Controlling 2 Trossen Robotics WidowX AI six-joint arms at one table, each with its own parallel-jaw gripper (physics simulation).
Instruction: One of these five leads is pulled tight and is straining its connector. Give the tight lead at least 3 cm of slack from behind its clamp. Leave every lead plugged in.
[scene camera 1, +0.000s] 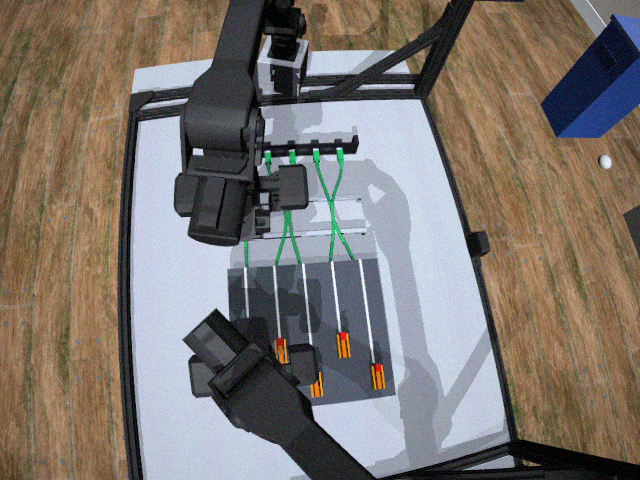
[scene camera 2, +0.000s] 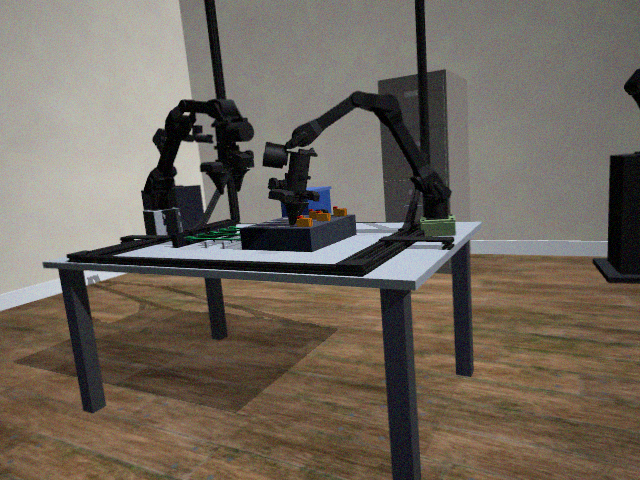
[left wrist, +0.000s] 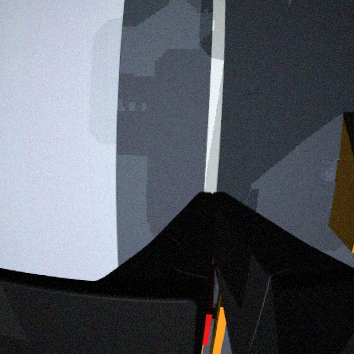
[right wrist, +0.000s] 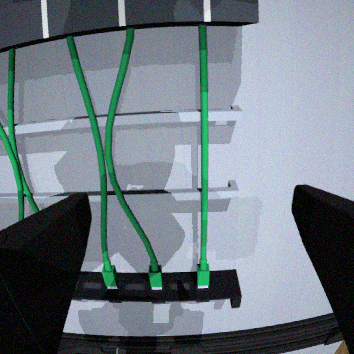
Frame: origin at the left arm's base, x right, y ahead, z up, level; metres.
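Where they show: left gripper, between the fingertips: (scene camera 2: 291, 225) (left wrist: 210, 205); right gripper, between the fingertips: (scene camera 2: 230, 193) (right wrist: 193, 202); left arm's base, origin of its link: (scene camera 2: 437, 217); right arm's base, origin of its link: (scene camera 1: 283, 50) (scene camera 2: 160, 209).
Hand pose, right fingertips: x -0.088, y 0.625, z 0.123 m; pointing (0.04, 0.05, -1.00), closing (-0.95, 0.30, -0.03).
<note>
Things, the pixels of their centre, and the offset from my right fingertips. "*": a spot on its surface instead. Level surfaces: height alone.
- straight green lead, a spot on its surface: (right wrist: 204, 150) * dx -0.004, dy +0.042, dz -0.142 m
- white line, a spot on its surface: (left wrist: 214, 110) * dx -0.074, dy -0.190, dz -0.103 m
- white table, height of its surface: dz -0.169 m
A straight green lead (scene camera 1: 246, 254) (right wrist: 204, 150) runs from its green plug (right wrist: 203, 276) in the black socket strip (scene camera 1: 353, 147) (right wrist: 232, 287) to the dark block (scene camera 1: 381, 330) (scene camera 2: 273, 239). The other leads curve and cross; plugs in view sit in the strip. A white line (scene camera 1: 246, 294) (left wrist: 214, 110) continues along the block. My left gripper (scene camera 2: 293, 222) (left wrist: 210, 205) is shut, fingertips together over this line, in front of its orange-and-red clamp (scene camera 2: 303, 222) (left wrist: 220, 330), mostly hidden by the fingers. My right gripper (scene camera 2: 229, 190) (right wrist: 193, 202) is open, above the leads.
Other orange clamps (scene camera 1: 280, 351) (scene camera 1: 343, 345) (scene camera 1: 377, 377) sit on the block, one partly behind the left gripper. Two pale rails (right wrist: 215, 116) (right wrist: 215, 192) cross beneath the leads. A black frame (scene camera 1: 485, 299) edges the white table (scene camera 1: 444, 206).
</note>
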